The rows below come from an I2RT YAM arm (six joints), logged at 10 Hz.
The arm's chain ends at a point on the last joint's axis. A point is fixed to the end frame.
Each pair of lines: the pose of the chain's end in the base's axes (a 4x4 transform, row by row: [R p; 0 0 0 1], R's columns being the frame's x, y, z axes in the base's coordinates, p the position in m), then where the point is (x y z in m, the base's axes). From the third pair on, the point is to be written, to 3 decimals.
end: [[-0.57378, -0.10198, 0.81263, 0.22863], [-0.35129, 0.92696, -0.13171, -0.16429], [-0.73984, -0.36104, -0.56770, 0.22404], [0, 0, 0, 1]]
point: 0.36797 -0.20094 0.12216
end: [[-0.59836, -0.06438, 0.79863, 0.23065], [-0.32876, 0.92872, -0.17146, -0.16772], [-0.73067, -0.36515, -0.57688, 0.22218], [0, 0, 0, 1]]
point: 0.36690 -0.21120 0.11880
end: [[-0.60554, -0.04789, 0.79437, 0.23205], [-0.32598, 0.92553, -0.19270, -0.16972], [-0.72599, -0.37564, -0.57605, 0.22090], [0, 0, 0, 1]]
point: 0.367 -0.217 0.118
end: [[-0.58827, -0.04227, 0.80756, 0.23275], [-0.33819, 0.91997, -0.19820, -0.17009], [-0.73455, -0.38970, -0.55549, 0.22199], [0, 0, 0, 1]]
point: 0.370 -0.218 0.123
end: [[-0.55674, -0.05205, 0.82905, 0.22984], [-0.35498, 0.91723, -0.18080, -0.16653], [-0.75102, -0.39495, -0.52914, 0.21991], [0, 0, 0, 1]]
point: 0.372 -0.212 0.125
